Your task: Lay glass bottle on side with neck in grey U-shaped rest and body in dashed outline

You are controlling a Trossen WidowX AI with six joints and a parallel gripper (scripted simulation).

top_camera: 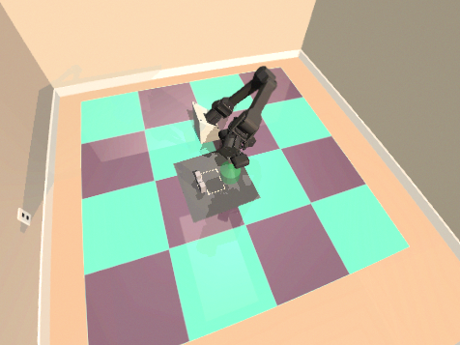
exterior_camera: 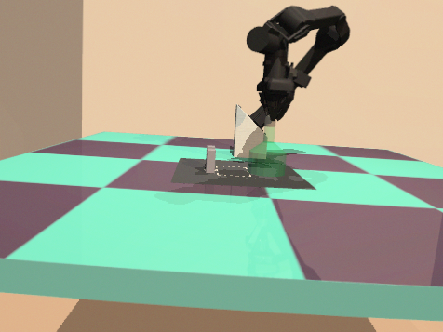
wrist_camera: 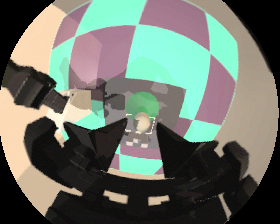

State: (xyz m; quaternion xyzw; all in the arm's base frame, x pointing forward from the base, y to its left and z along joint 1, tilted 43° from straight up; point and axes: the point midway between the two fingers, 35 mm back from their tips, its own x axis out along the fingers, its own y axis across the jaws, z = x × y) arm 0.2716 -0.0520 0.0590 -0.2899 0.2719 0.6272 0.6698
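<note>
Now: gripper tip 5 cm above the green glass bottle. From my gripper tip the other things lie so: dark grey mat (14 cm below, 8 cm to the right).
</note>
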